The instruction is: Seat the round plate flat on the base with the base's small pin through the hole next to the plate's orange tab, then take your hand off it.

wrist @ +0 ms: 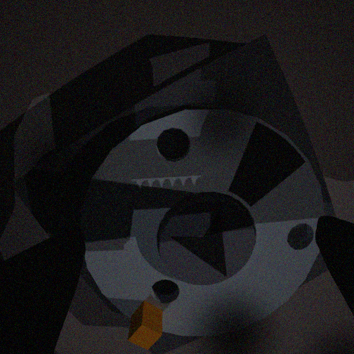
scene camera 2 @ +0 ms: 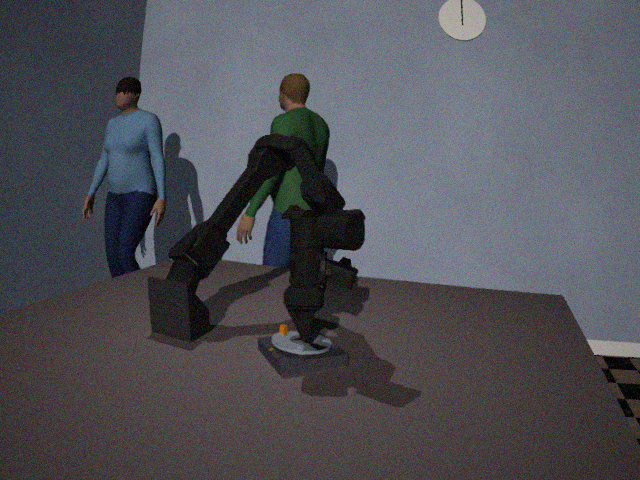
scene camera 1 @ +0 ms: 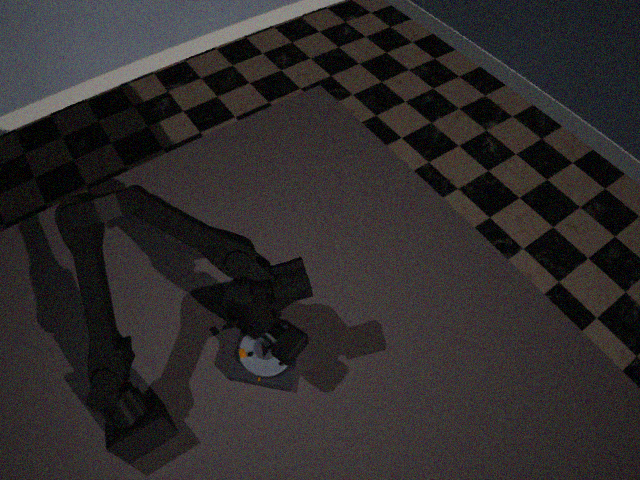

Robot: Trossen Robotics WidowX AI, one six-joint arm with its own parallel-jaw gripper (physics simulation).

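Pixels of known places: gripper, fingertip midpoint: [scene camera 2: 307, 333] [scene camera 1: 267, 342]; arm's base, origin of the base link: [scene camera 2: 176, 292] [scene camera 1: 131, 421].
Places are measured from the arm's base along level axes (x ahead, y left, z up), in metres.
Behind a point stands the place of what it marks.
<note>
The pale round plate [scene camera 1: 258, 366] @[x 0.243, y 0.004, z -0.049 m] [scene camera 2: 284, 346] @[x 0.263, y -0.020, z -0.047 m] [wrist: 280, 275] lies on the dark base [scene camera 1: 232, 370] @[x 0.196, y 0.026, z -0.062 m] [scene camera 2: 290, 366] @[x 0.289, y -0.045, z -0.070 m] [wrist: 282, 85], looking roughly level; whether it touches the base all round is unclear. Its orange tab [scene camera 1: 242, 353] @[x 0.226, y 0.037, z -0.035 m] [scene camera 2: 283, 329] @[x 0.230, y 0.036, z -0.040 m] [wrist: 146, 327] stands up at the rim, beside a dark round hole [wrist: 165, 290]. I cannot make out the small pin in that hole. The base's wide round hub [wrist: 200, 255] shows through the large centre hole. My gripper [scene camera 2: 308, 342] @[x 0.278, y 0.036, z -0.039 m] [wrist: 202, 234] is open and empty, low over the plate. Its fingers show left and right in the wrist view.
A small orange mark [scene camera 1: 258, 379] @[x 0.232, y -0.015, z -0.061 m] [scene camera 2: 270, 349] @[x 0.233, y -0.017, z -0.061 m] is on the base near the plate's rim. My arm's mount [scene camera 1: 142, 434] @[x 0.012, y -0.035, z 0.011 m] [scene camera 2: 170, 310] @[x 0.011, y -0.035, z -0.028 m] stands on the table [scene camera 1: 439, 361] @[x 0.567, y -0.151, z -0.086 m] [scene camera 2: 206, 413] @[x 0.253, y -0.231, z -0.086 m]. Two people [scene camera 2: 134, 149] [scene camera 2: 302, 124] stand behind the table. Arm shadows fall across the base.
</note>
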